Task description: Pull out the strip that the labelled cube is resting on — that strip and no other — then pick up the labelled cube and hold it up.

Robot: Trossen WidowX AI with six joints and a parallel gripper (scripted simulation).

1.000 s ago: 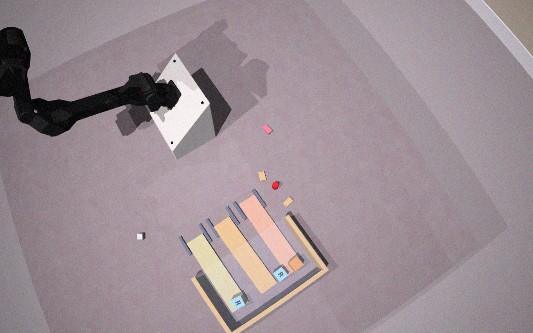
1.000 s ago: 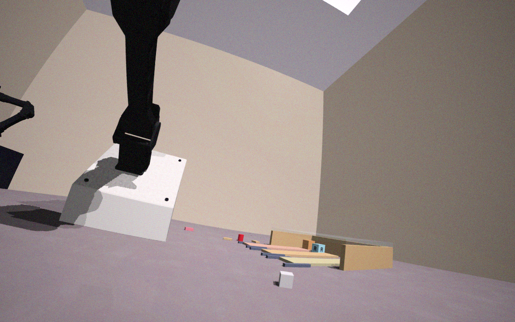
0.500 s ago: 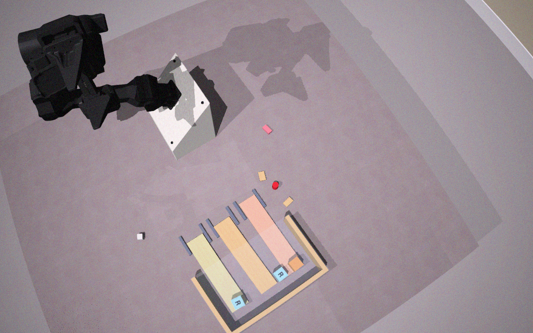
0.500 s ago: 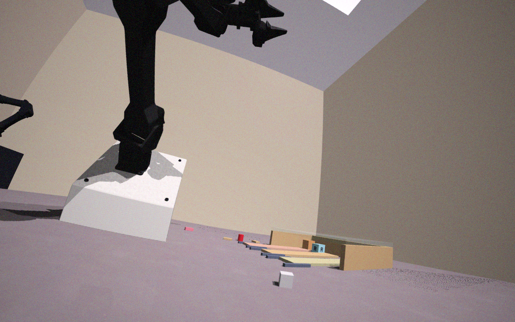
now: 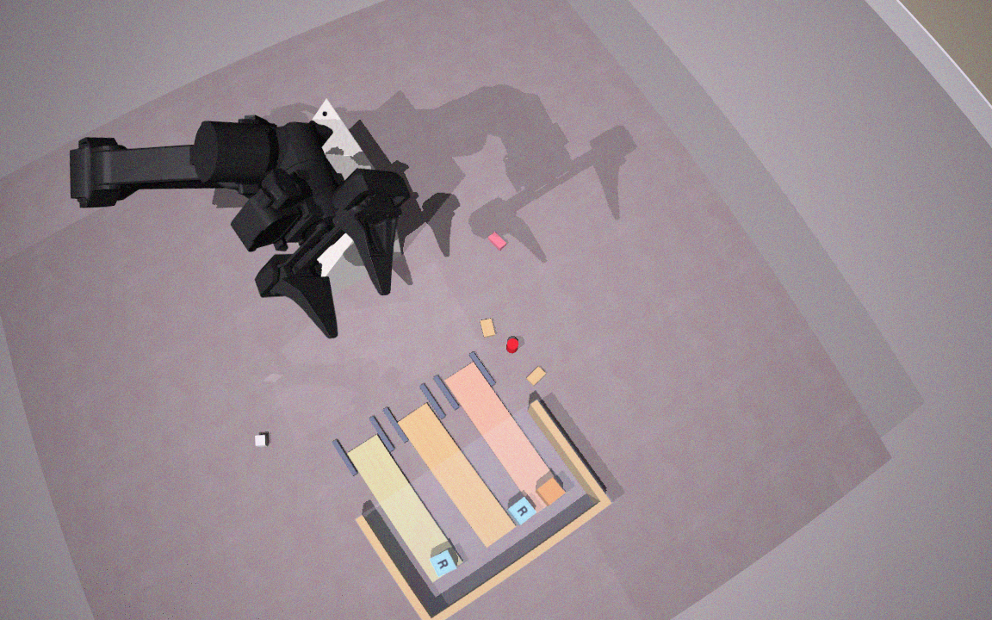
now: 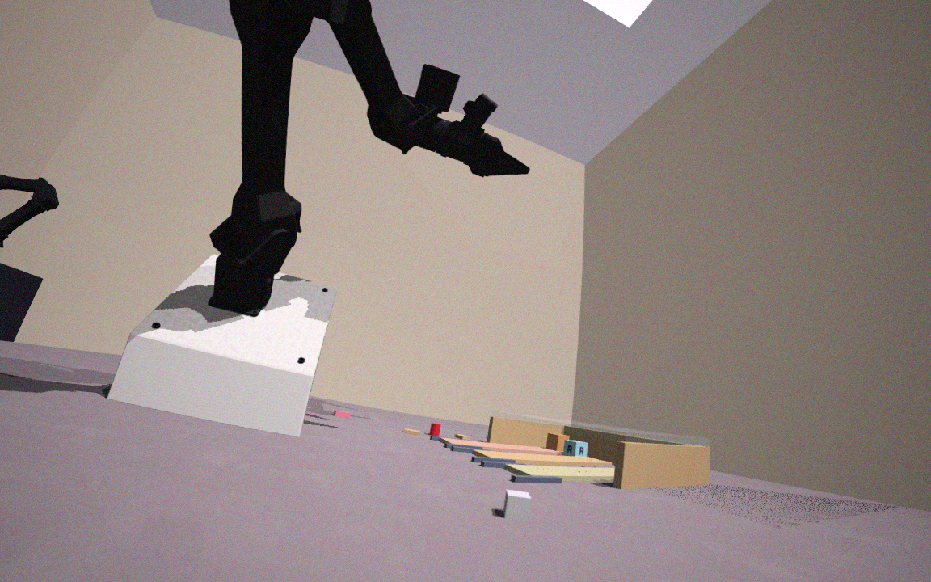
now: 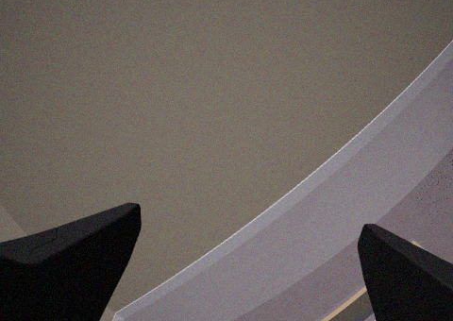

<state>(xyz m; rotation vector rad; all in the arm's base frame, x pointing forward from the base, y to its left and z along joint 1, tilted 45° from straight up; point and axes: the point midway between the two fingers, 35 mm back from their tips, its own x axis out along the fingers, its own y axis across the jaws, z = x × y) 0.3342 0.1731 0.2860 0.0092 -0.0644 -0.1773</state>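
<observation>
My gripper tip is 9 cm past the white cube, 21 cm to the left of it and 47 cm above it. The rest, counted from my gripper tip: pink block (17 cm behind, 30 cm to the left, 47 cm below); then red peg (21 cm to the left, 47 cm below).
</observation>
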